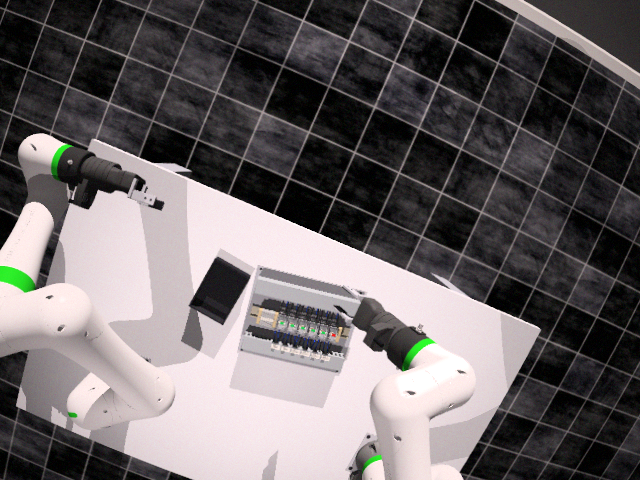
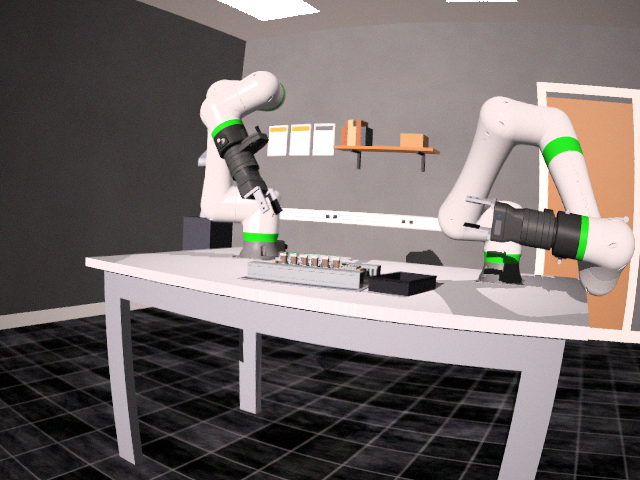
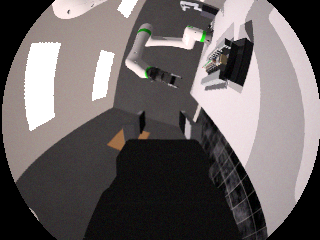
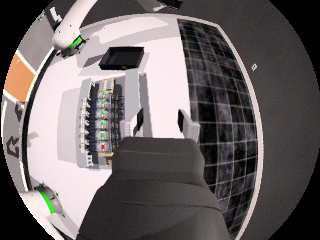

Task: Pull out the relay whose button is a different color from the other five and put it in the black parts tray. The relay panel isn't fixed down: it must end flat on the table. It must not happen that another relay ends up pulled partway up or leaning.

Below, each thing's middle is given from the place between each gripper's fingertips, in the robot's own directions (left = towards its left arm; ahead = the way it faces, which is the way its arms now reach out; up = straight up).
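My left hand (image 2: pixel 465 212) is 18 cm above the grey relay panel (image 1: pixel 272 283), 46 cm to the left of it and 21 cm past it. Counted from my left hand, the black parts tray (image 1: pixel 220 287) is 18 cm below, 21 cm to the right and 20 cm behind. Going by their middles, the black parts tray is the nearest to my left hand of the things named here.
The grey relay panel is 17 cm below my right hand (image 2: pixel 272 212), 5 cm to the left of it and 16 cm behind it, and going by their middles it is the nearest to my right hand of the things named here. Counted from my right hand, the black parts tray is 17 cm below, 30 cm to the left and 15 cm behind.
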